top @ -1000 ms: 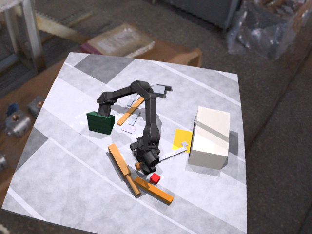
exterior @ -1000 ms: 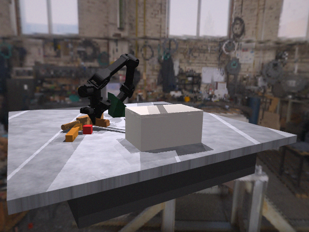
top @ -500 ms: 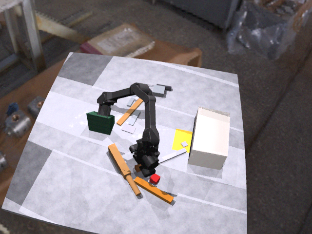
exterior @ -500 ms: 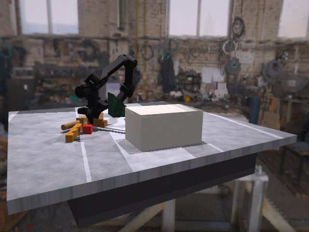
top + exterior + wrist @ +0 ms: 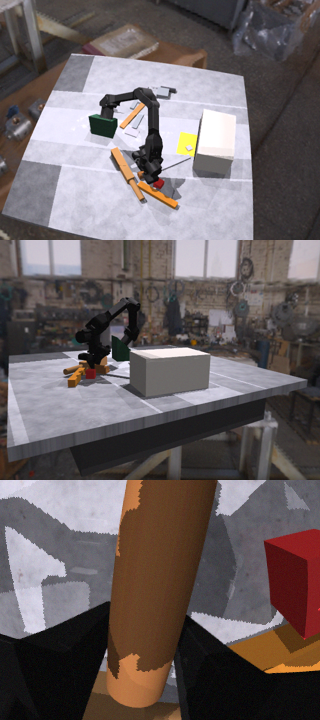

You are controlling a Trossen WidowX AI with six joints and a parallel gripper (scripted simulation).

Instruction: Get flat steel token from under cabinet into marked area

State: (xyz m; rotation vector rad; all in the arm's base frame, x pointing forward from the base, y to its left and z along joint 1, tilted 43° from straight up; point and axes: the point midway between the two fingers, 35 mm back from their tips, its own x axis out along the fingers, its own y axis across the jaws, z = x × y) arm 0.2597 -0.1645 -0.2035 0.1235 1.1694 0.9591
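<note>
Now: gripper tip 70 mm past the orange paddle, 40 mm to the left of it and 10 mm below it. Also, from my gripper tip: small grey piece 80 mm ahead, 80 mm to the right, 10 mm below; red cube 80 mm ahead, 50 mm to the right, 10 mm above; orange bar 80 mm ahead, 110 mm to the right.
</note>
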